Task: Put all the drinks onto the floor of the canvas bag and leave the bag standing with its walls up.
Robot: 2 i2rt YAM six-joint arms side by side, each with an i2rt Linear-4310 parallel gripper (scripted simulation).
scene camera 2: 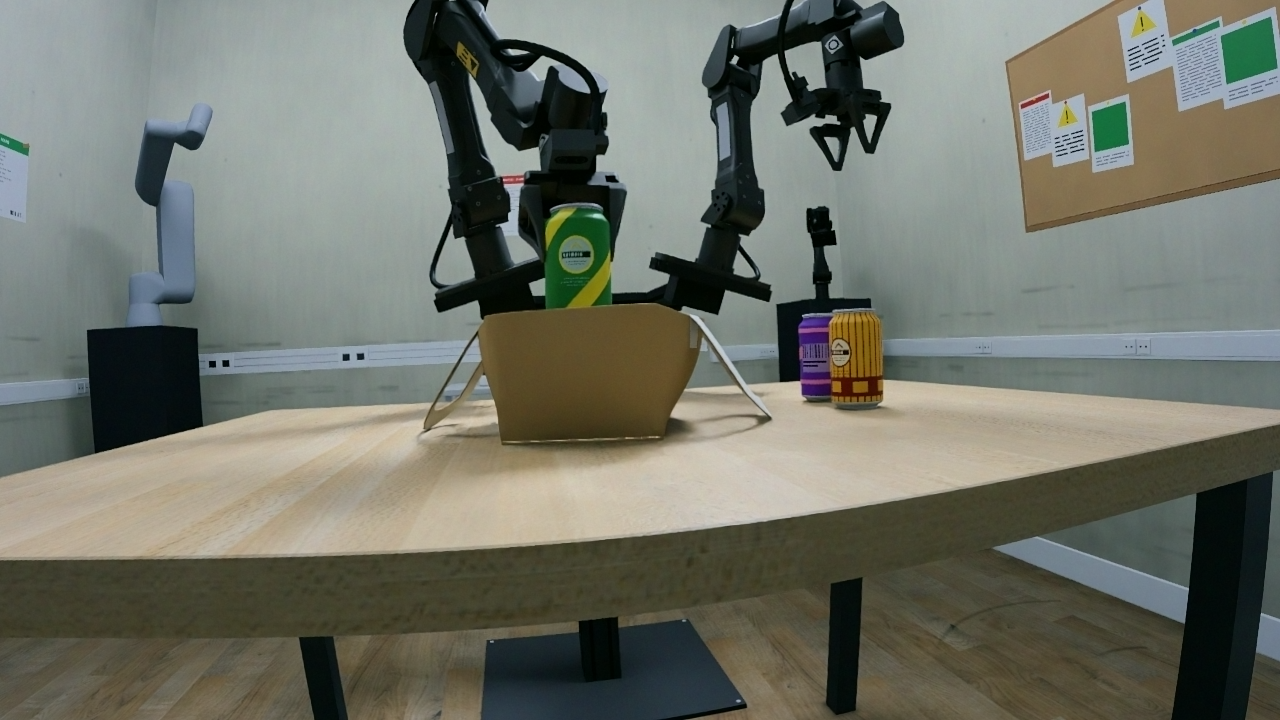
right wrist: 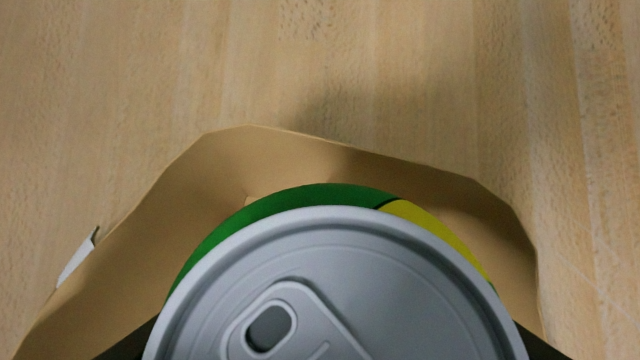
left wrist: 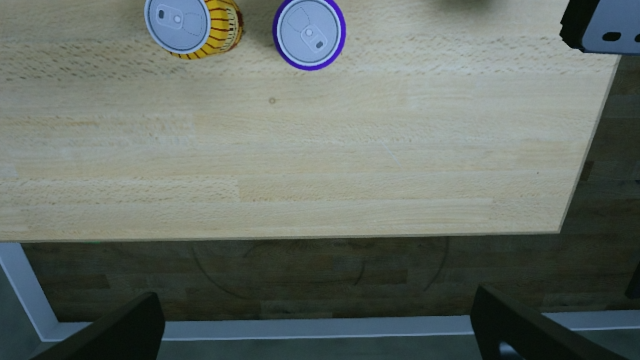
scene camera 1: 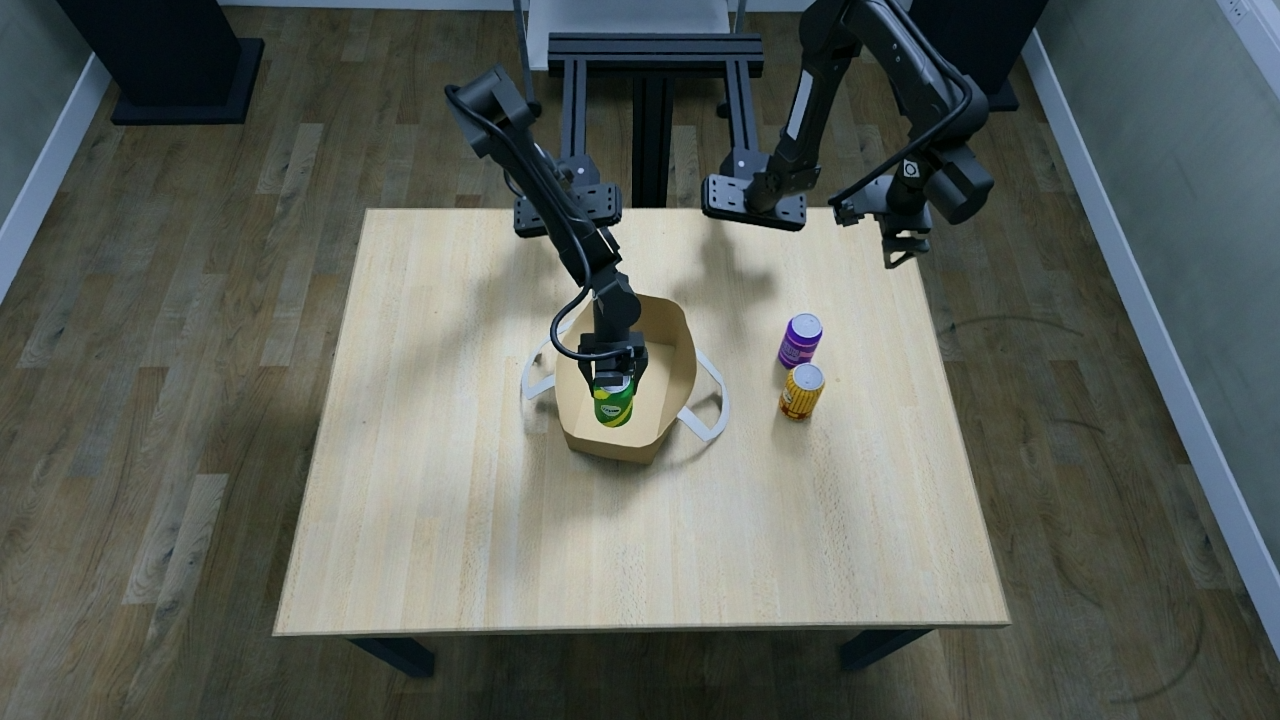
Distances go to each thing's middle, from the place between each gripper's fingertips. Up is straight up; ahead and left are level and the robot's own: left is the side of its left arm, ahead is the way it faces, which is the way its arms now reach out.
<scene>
The striped can (scene camera 2: 855, 336) is 35 cm to the left of my right hand, 12 cm below it and 4 cm behind it. From my right hand the other things lie so: purple can (scene camera 2: 814, 345): 36 cm to the left, 15 cm behind, 12 cm below; then green can (scene camera 2: 578, 257): 2 cm below.
The purple can is 300 mm below my left hand (scene camera 2: 852, 162) and 70 mm to the right of it. From my left hand the other things lie so: striped can: 300 mm below, 110 mm ahead, 90 mm to the right; green can: 440 mm to the right, 190 mm below, 150 mm ahead.
</scene>
